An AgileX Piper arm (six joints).
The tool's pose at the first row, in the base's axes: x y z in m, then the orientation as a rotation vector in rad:
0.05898 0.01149 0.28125 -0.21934 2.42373 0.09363
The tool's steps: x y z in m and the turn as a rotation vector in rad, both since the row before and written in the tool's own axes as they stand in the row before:
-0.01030 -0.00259 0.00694 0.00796 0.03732 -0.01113
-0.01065 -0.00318 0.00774 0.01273 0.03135 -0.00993
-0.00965 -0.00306 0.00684 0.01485 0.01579 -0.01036
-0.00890 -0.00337 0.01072 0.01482 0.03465 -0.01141
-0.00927 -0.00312 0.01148 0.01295 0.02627 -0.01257
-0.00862 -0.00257 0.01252 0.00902 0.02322 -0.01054
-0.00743 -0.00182 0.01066 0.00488 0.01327 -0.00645
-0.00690 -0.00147 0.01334 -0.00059 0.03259 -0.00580
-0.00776 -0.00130 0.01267 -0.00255 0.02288 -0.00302
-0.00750 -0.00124 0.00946 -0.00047 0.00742 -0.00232
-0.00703 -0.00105 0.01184 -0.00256 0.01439 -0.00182
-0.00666 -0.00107 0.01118 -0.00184 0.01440 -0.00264
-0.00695 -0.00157 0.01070 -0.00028 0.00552 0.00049
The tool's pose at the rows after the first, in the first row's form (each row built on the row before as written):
0.07158 0.01119 0.28268 -0.23287 2.45930 0.07550
0.08509 0.01052 0.28328 -0.24242 2.48885 0.05227
0.09728 0.00972 0.28364 -0.25038 2.50262 0.02767
0.11119 0.00879 0.28030 -0.26109 2.53477 0.00014
0.12566 0.00812 0.27612 -0.27358 2.55831 -0.02475
0.13996 0.00782 0.27036 -0.28490 2.57921 -0.04366
0.15204 0.00789 0.26523 -0.29206 2.59106 -0.05436
0.16491 0.00820 0.25735 -0.30129 2.62265 -0.06091
0.17790 0.00882 0.25004 -0.30718 2.64518 -0.06239
0.18899 0.00940 0.24516 -0.31076 2.65226 -0.06378
0.20069 0.01008 0.23785 -0.31470 2.66654 -0.06344
0.21167 0.01066 0.23080 -0.31952 2.68063 -0.06431
0.22270 0.01082 0.22420 -0.31922 2.68620 -0.06476

